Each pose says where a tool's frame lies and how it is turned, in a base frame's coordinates. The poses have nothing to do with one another.
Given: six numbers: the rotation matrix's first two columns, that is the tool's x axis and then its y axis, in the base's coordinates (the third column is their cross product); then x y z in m.
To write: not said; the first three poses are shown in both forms.
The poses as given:
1: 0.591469 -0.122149 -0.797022 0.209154 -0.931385 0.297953 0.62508 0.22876 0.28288
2: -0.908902 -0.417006 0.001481 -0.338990 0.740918 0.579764 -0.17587 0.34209 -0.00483
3: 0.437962 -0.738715 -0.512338 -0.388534 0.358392 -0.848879 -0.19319 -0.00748 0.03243
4: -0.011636 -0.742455 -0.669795 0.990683 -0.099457 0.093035 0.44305 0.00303 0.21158
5: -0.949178 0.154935 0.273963 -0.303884 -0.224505 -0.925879 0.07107 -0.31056 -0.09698
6: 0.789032 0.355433 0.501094 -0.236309 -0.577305 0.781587 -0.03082 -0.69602 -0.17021
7: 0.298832 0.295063 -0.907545 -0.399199 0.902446 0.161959 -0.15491 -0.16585 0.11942
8: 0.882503 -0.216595 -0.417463 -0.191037 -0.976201 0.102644 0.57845 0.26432 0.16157
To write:
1: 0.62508 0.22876 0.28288 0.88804 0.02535 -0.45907 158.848
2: -0.17587 0.34209 -0.00483 0.20352 -0.93268 -0.29780 172.473
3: -0.19319 -0.00748 0.03243 -0.71995 0.67092 -0.17758 99.605
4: 0.44305 0.00303 0.21158 0.38455 0.27186 -0.88216 100.789
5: 0.07107 -0.31056 -0.09698 0.06222 -0.61173 0.78861 163.088
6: -0.03082 -0.69602 -0.17021 0.93084 0.04050 0.36317 125.443
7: -0.15491 -0.16585 0.11942 -0.07949 0.92830 0.36323 72.880
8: 0.57845 0.26432 0.16157 0.97016 -0.10513 -0.21851 176.647
